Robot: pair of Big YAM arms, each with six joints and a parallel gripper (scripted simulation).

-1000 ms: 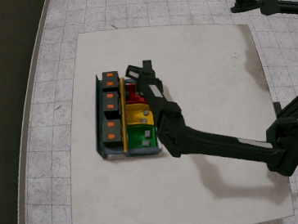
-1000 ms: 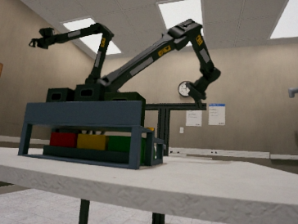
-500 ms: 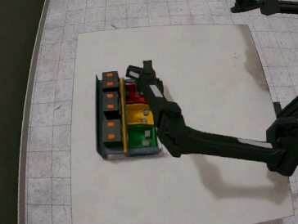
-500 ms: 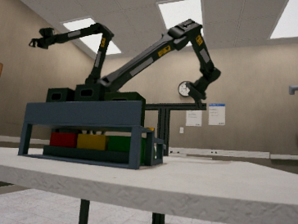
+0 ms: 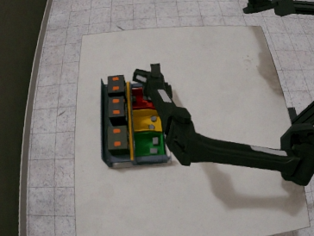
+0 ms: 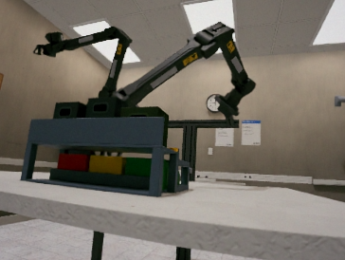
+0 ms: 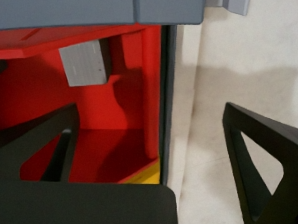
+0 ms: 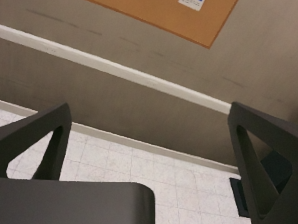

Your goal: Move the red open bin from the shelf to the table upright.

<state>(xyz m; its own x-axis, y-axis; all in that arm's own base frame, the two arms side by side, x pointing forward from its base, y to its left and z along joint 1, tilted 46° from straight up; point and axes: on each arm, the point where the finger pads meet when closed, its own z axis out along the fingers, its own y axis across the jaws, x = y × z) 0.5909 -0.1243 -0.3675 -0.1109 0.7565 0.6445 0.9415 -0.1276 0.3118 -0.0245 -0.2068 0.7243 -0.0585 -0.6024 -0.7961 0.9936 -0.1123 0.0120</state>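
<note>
Now: left hand 80 mm short of the red bin and 10 mm above it. The rest, counted from my left hand: green bin: 70 mm ahead, 230 mm to the left, 10 mm below; yellow bin: 80 mm ahead, 110 mm to the left, 10 mm below.
</note>
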